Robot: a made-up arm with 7 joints. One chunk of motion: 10 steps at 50 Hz.
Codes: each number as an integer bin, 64 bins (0 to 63) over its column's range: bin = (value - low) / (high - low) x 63, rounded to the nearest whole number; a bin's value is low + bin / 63 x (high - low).
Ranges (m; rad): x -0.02..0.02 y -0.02..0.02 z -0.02..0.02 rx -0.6..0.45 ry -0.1..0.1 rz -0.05..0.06
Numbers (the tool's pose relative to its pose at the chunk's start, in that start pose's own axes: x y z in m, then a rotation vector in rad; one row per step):
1: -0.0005 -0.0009 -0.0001 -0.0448 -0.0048 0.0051
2: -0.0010 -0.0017 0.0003 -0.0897 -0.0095 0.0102
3: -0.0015 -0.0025 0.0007 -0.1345 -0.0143 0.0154
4: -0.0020 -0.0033 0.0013 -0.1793 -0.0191 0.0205
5: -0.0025 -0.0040 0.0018 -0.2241 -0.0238 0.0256
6: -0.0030 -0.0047 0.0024 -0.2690 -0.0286 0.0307
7: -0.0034 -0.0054 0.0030 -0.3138 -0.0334 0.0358
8: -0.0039 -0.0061 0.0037 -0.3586 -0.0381 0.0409
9: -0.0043 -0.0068 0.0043 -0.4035 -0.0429 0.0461
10: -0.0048 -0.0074 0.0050 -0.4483 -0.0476 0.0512
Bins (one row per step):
1: 31 30 31 33 30 32
2: 30 29 32 31 29 34
3: 29 28 33 28 27 37
4: 28 26 34 25 25 40
5: 28 25 34 23 24 43
6: 27 24 35 20 22 46
7: 26 23 36 17 21 49
8: 25 22 37 14 19 52
9: 25 21 38 12 18 55
10: 24 20 39 9 17 58

